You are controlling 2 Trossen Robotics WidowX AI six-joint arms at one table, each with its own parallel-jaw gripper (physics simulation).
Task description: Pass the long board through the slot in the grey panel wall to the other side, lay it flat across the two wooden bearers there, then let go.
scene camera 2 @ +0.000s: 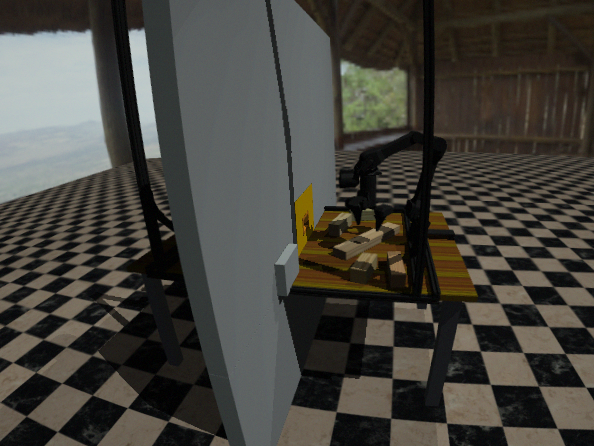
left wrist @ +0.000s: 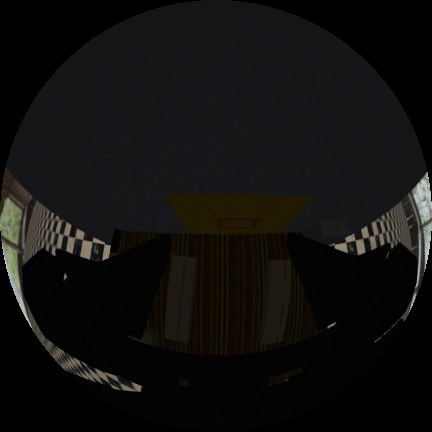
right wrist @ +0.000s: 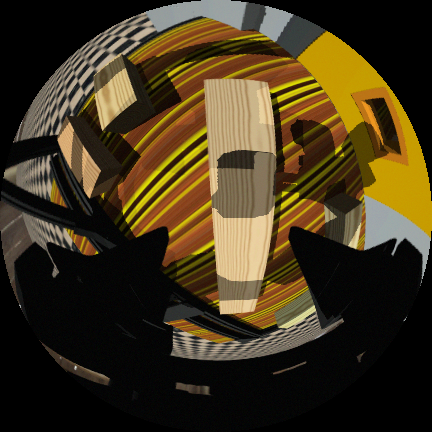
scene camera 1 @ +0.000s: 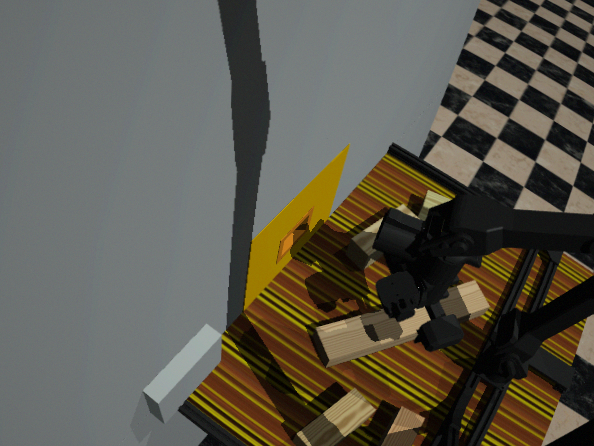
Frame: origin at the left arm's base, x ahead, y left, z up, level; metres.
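Seen in the pictures: left gripper, fingertip midpoint: (left wrist: 230, 239); right gripper, fingertip midpoint: (scene camera 2: 367, 228) (right wrist: 230, 232); right arm's base, origin of the base link: (right wrist: 154, 290) (scene camera 1: 495, 369).
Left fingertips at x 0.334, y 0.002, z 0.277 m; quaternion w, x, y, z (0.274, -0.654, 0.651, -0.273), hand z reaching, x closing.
Offsets run from my left fingertips to a thing's top centre. "*": to the spot under its first point.
The long board {0.392 m ahead, 0.015 m right, 0.264 m down} (scene camera 1: 350, 340) (scene camera 2: 350, 246) (right wrist: 242, 110) lies flat on the striped table, angled to the grey panel wall (scene camera 1: 125, 150) (scene camera 2: 225, 150) (left wrist: 215, 100). My right gripper (scene camera 1: 412, 327) (scene camera 2: 368, 225) (right wrist: 230, 232) is open above the board, its fingers spread to either side of the board's width and holding nothing. The slot's orange frame {0.124 m ahead, 0.037 m right, 0.233 m down} (scene camera 1: 286, 243) (right wrist: 398, 131) sits in a yellow patch low on the wall. In the left wrist view, two wooden bearers {0.098 m back, 0.109 m left, 0.258 m down} (left wrist: 181, 300) {0.114 m back, 0.148 m right, 0.258 m down} (left wrist: 276, 300) lie side by side in shadow, on the wall's other side. My left gripper (left wrist: 230, 239) is open and empty above them.
Short wooden blocks {0.391 m ahead, 0.260 m right, 0.249 m down} (scene camera 1: 336, 417) {* 0.482 m ahead, 0.196 m right, 0.252 m down} (scene camera 1: 405, 422) {0.263 m ahead, 0.116 m left, 0.246 m down} (scene camera 1: 370, 242) {0.370 m ahead, 0.265 m left, 0.249 m down} (scene camera 1: 434, 202) lie around the board. A pale grey block {* 0.172 m ahead, 0.348 m right, 0.196 m down} (scene camera 1: 185, 367) (scene camera 2: 287, 270) juts from the wall beside the table edge. Black rails (scene camera 1: 520, 290) cross the table near the arm's base.
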